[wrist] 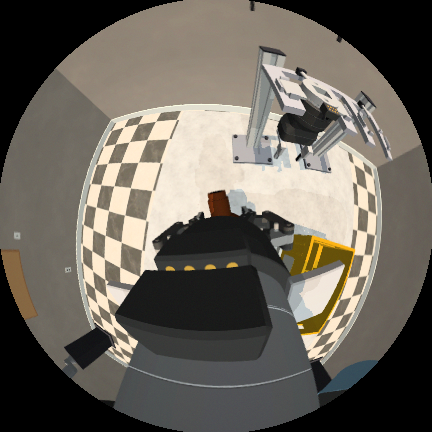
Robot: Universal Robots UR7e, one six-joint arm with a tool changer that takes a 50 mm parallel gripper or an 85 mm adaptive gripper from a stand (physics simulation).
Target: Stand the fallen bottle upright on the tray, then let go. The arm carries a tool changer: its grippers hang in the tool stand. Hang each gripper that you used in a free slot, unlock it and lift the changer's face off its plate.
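Frame: origin at the arm's base, x ahead, y left, z up, level; centimetres.
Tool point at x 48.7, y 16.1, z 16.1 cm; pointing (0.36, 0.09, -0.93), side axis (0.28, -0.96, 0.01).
Offsets run from my tool point to a thing's top centre. Level surfaces: height alone.
The brown bottle @(dz -13.8, dx +2.9, dy +0.5 cm) [219,203] shows its neck end past the black gripper body, between the fingers; the rest of it is hidden behind the gripper. My gripper [223,215], a black adaptive one with jointed fingers, is shut on the bottle. The tray does not show in this view; the gripper and arm cover a large part of the lower middle. The tool stand [260,102] rises at the upper right, on grey posts with bolted base plates. A second, dark gripper [299,129] hangs in it.
A yellow crate @(dz -22.7, dx -8.8, dy -25.9 cm) [298,250] stands to the right of my gripper, partly hidden by a pale panel. The pale table surface @(dz -40.2 cm) [200,150] has checkered areas at its left and right. A dark object [90,347] shows at the lower left.
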